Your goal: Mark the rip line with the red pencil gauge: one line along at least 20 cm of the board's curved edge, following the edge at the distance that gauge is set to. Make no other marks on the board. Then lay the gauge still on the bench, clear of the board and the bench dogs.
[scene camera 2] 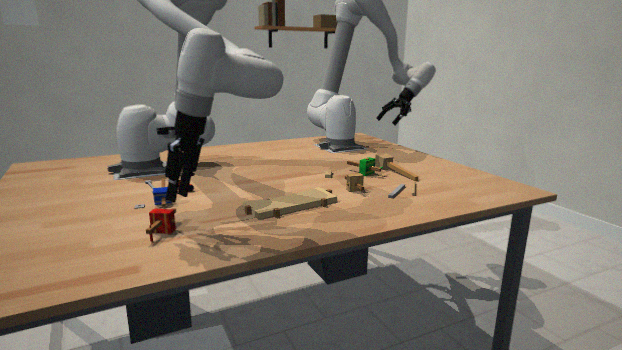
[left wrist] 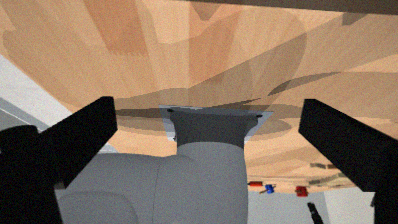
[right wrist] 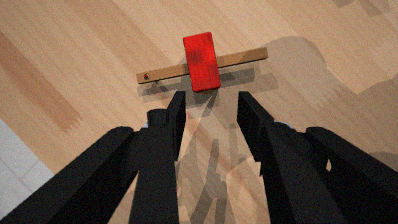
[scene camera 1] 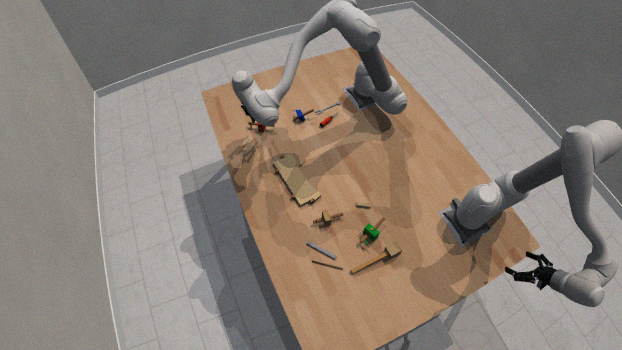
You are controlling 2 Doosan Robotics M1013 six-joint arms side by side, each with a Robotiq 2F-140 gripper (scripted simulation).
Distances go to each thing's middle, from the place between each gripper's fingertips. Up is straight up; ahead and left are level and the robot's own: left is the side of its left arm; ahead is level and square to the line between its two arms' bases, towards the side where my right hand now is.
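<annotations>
My right gripper is 10 cm above the red pencil gauge [right wrist: 202,65], 1 cm past it and 4 cm to the left of it. As for the pale board [scene camera 1: 297,183], it is 12 cm below my right hand, 37 cm to the left of it and 5 cm behind it.
The pale board is 11 cm below my left hand [scene camera 1: 516,261], 70 cm ahead of it and 95 cm to the right of it.
</annotations>
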